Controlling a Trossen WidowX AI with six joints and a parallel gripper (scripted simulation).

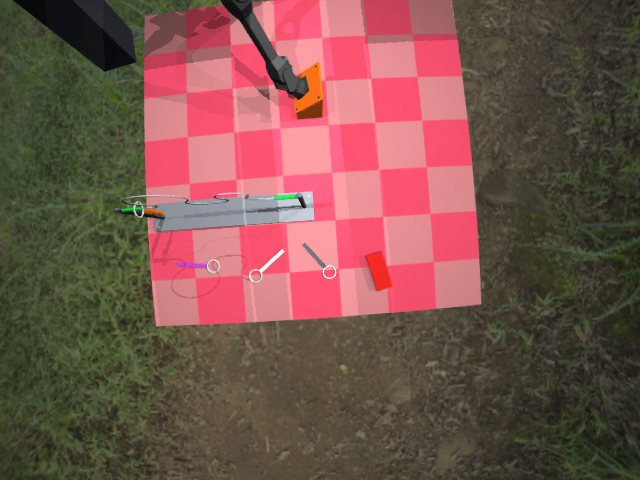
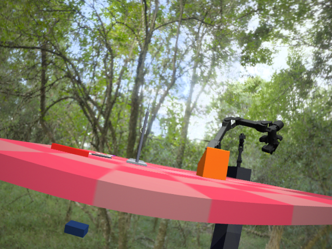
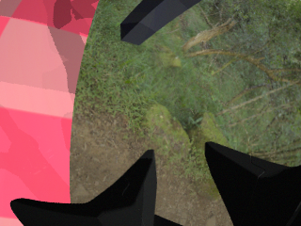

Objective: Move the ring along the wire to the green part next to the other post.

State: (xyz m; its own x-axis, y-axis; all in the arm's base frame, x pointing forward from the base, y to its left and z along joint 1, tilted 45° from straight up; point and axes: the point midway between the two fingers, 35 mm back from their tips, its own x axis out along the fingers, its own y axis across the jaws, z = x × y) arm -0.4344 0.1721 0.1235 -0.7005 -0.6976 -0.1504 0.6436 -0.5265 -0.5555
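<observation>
The ring with orange handle lies 820 mm ahead of my gripper tip and 610 mm to the right of it. Also, from my gripper tip: blue block 1150 mm ahead, 280 mm to the right, 700 mm below; red block 1190 mm ahead, 110 mm to the left, 210 mm below.
</observation>
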